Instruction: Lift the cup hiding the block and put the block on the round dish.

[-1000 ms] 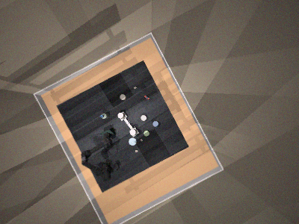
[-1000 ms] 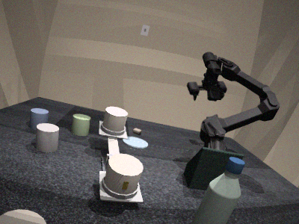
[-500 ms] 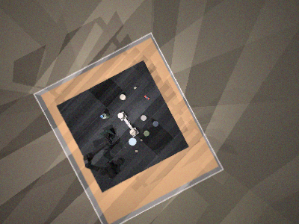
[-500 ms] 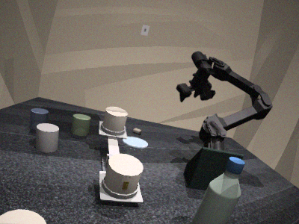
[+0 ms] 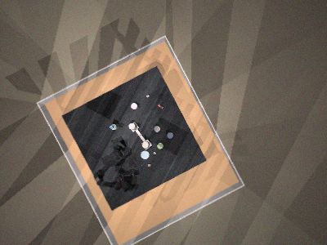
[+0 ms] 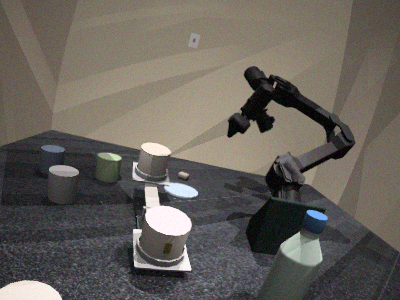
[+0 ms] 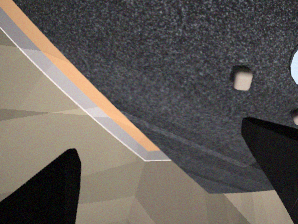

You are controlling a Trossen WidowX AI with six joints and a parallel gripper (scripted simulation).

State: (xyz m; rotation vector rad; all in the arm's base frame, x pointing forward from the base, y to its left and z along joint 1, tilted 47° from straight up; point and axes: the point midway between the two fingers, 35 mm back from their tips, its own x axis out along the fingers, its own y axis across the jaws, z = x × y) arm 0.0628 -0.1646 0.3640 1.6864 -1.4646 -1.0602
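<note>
My gripper tip is now 230 mm short of the grey block, 500 mm to the right of it and 150 mm above it. From my gripper tip the other things lie so: white balance 250 mm ahead, 370 mm to the left, 170 mm below; white balance beam 240 mm ahead, 370 mm to the left, 150 mm below; round pale blue dish 160 mm ahead, 140 mm to the left, 190 mm below.
</note>
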